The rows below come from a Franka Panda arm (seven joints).
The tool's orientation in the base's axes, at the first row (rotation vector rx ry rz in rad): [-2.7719 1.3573 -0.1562]
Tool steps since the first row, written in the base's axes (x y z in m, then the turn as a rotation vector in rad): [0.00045 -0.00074 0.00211 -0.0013 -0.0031 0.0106]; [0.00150 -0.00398 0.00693 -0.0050 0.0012 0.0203]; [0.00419 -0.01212 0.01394 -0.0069 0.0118 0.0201]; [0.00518 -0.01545 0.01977 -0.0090 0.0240 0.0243]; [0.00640 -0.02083 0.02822 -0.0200 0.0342 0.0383]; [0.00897 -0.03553 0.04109 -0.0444 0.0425 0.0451]
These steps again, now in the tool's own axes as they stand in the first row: [0.00100 -0.00009 -0.00205 0.0024 0.0020 -0.0107]; [0.00453 0.00064 -0.00672 -0.0026 0.0014 -0.0207]; [0.01308 0.00288 -0.01340 -0.0122 -0.0036 -0.0207]; [0.01671 0.00362 -0.01908 -0.0228 -0.0098 -0.0251]; [0.02228 0.00520 -0.02735 -0.0366 -0.0087 -0.0403]; [0.03633 0.01103 -0.03987 -0.0576 0.0047 -0.0498]
